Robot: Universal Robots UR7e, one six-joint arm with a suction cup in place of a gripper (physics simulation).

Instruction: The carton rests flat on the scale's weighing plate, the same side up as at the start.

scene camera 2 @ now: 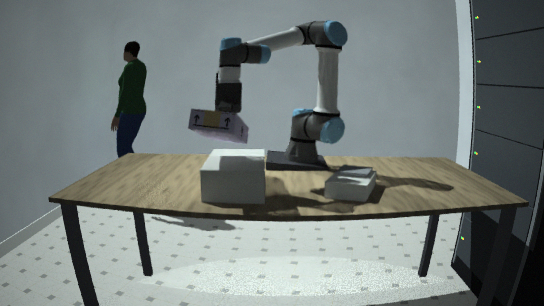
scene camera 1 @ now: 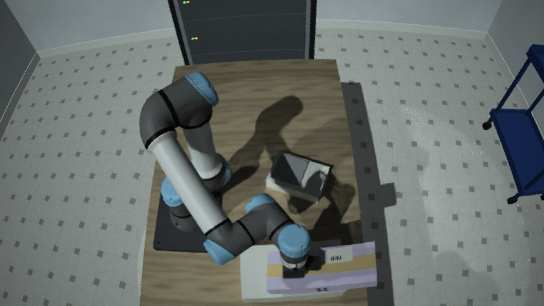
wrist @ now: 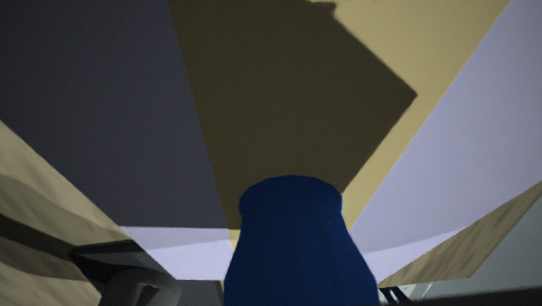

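Observation:
The suction cup (wrist: 293,237) shares the scene with a lilac carton (scene camera 1: 353,266) and a white block (scene camera 1: 253,262). The lilac carton can also be seen in scene camera 2 (scene camera 2: 223,126) and in the wrist view (wrist: 163,122), while the wrist view misses the white block, hidden there by the lilac carton.

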